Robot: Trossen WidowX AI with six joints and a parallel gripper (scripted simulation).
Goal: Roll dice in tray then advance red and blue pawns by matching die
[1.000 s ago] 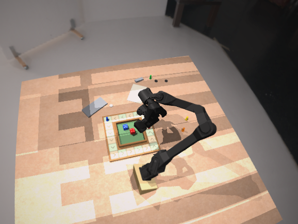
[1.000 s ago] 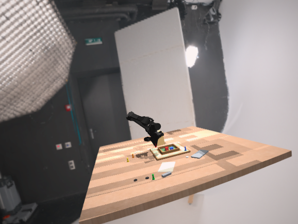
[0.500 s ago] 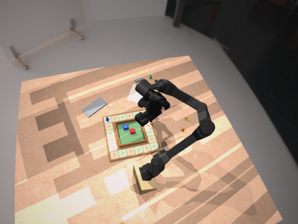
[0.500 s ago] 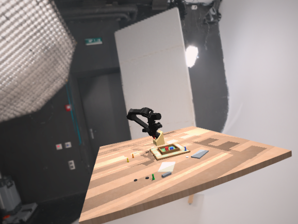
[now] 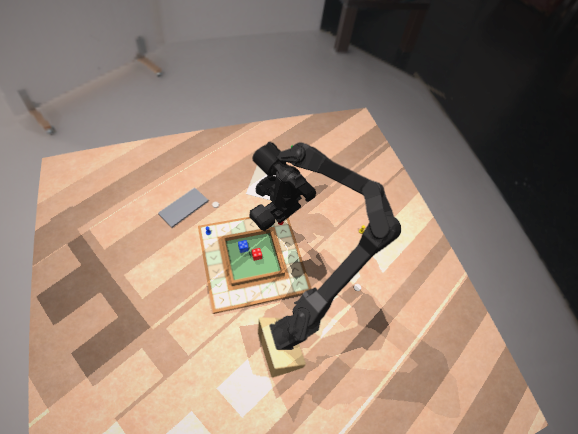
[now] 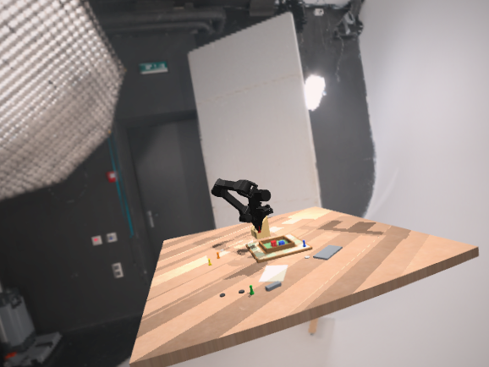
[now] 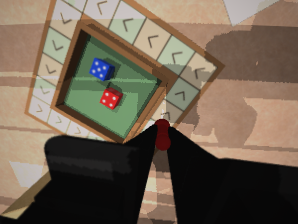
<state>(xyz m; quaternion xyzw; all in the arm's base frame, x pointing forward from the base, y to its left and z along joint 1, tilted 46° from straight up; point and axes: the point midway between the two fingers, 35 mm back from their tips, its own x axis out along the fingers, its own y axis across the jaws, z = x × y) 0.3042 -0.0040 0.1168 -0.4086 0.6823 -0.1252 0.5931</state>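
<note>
My gripper tip is now 20 cm to the right of the blue pawn, 10 cm above it and 8 cm short of it. Round my gripper tip: yellow pawn: 28 cm to the right, 11 cm below, 3 cm behind; orange pawn: 22 cm to the right, 11 cm below, 9 cm behind; red pawn: 1 cm above.
</note>
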